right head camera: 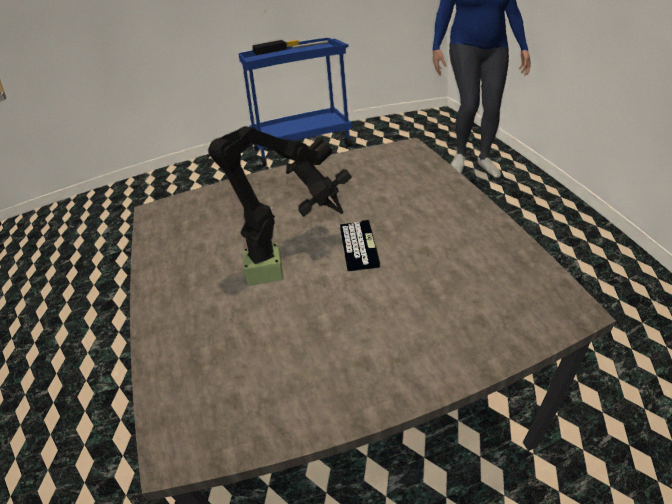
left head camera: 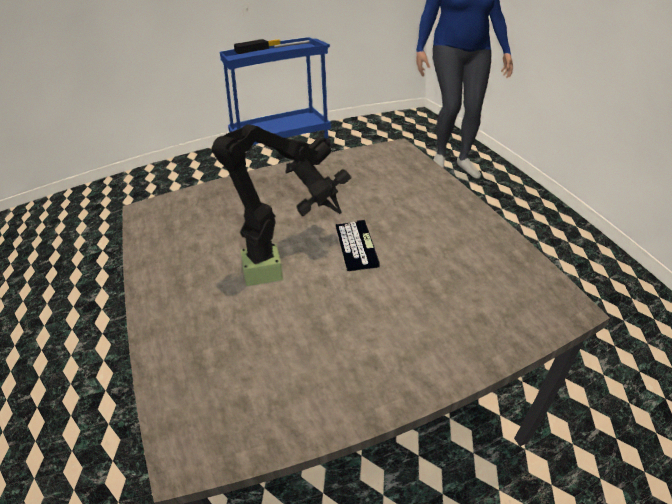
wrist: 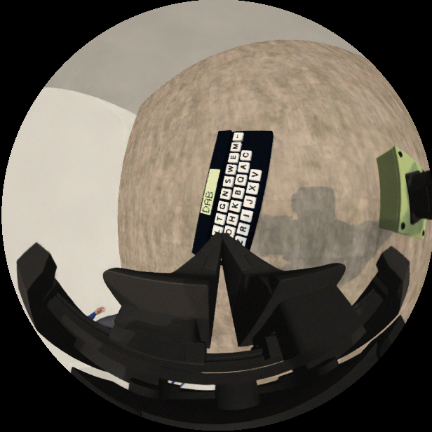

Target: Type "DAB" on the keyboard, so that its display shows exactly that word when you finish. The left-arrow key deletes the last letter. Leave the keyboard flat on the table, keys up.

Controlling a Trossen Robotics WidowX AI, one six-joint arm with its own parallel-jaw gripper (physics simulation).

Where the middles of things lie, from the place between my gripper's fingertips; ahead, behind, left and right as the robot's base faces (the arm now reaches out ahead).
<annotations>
The dark keyboard (right head camera: 360, 232) is 90 mm below my hand, 60 mm to the right of it and 20 mm ahead of it.
</annotations>
